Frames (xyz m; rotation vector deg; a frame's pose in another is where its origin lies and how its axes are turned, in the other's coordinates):
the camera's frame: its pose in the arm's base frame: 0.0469 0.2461 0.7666 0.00 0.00 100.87
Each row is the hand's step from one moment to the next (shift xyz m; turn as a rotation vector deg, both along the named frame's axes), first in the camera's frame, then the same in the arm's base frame.
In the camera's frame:
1: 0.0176 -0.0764 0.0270 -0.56 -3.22 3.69
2: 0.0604 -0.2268 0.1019 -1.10 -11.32 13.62
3: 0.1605 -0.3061 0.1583 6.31 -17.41 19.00
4: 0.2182 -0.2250 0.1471 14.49 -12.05 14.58
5: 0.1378 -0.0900 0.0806 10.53 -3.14 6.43
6: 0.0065 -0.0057 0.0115 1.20 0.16 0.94
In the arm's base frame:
1: 0.0717 0.0317 0.0270 3.27 0.06 3.69
2: 0.2113 0.1021 0.1019 11.32 1.05 13.62
3: 0.2703 0.2153 0.1583 15.91 9.48 19.00
4: 0.1798 0.2567 0.1471 9.10 16.50 14.58
5: 0.0624 0.1523 0.0806 1.10 10.93 6.43
6: 0.0044 0.0075 0.0115 -0.38 1.15 0.94

